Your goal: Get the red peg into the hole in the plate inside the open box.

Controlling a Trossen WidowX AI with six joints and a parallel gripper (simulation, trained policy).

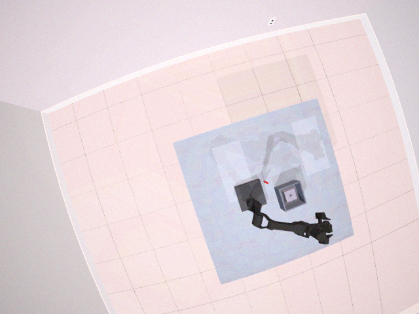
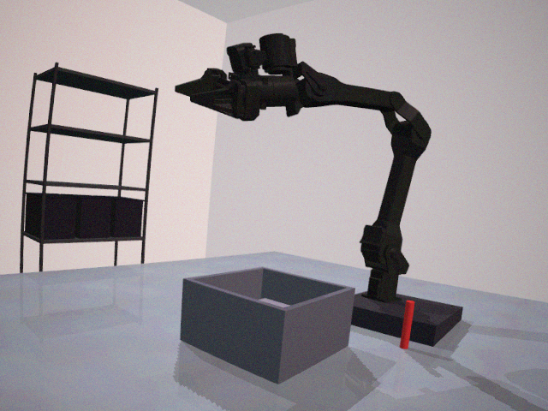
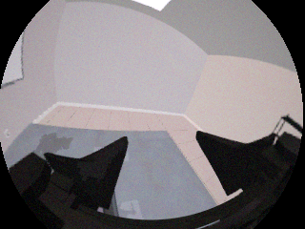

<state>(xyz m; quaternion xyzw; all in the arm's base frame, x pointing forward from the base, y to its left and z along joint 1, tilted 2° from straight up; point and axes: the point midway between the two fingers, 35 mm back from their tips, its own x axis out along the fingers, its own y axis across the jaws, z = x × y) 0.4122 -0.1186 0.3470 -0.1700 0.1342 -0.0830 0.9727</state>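
The red peg is 350 mm below my gripper tip, 290 mm behind it and 280 mm to the left of it. The rest, counted from my gripper tip: grey box: 360 mm below, 150 mm to the left, 100 mm behind; then plate: 340 mm below, 150 mm to the left, 100 mm behind.
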